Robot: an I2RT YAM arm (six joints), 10 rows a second.
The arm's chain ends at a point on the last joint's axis. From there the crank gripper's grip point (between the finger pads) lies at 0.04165 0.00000 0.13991 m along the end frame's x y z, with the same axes.
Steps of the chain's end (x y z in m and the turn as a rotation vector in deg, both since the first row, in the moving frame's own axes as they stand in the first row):
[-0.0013 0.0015 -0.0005 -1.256 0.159 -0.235]
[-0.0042 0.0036 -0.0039 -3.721 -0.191 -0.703]
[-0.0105 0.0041 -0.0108 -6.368 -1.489 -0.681]
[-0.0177 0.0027 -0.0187 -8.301 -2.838 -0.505]
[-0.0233 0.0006 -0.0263 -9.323 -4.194 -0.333]
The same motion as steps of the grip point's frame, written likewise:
[-0.0009 0.0044 -0.0006 -1.256 0.159 -0.235]
[-0.0046 0.0122 -0.0040 -3.721 -0.191 -0.703]
[-0.0141 0.0192 -0.0106 -6.368 -1.489 -0.681]
[-0.0246 0.0227 -0.0183 -8.301 -2.838 -0.505]
[-0.0335 0.0233 -0.0255 -9.323 -4.194 -0.333]

